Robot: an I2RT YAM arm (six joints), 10 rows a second.
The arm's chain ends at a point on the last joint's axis. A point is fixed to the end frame.
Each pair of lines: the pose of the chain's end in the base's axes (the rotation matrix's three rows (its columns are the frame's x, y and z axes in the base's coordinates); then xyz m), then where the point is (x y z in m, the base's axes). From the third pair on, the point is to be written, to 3 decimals.
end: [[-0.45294, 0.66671, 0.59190], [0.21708, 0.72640, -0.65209], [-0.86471, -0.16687, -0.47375]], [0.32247, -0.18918, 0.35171]
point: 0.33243 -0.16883 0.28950
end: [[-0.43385, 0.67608, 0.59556], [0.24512, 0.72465, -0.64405], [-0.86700, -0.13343, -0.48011]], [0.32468, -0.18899, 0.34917]
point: 0.33604 -0.16702 0.28776
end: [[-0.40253, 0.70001, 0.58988], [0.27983, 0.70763, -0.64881], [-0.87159, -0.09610, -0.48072]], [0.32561, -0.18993, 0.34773]
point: 0.339 -0.167 0.287
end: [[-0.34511, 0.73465, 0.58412], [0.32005, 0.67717, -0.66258], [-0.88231, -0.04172, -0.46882]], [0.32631, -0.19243, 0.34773]
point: 0.344 -0.168 0.289
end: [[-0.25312, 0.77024, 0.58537], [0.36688, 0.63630, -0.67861], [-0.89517, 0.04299, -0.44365]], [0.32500, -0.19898, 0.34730]
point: 0.349 -0.174 0.291
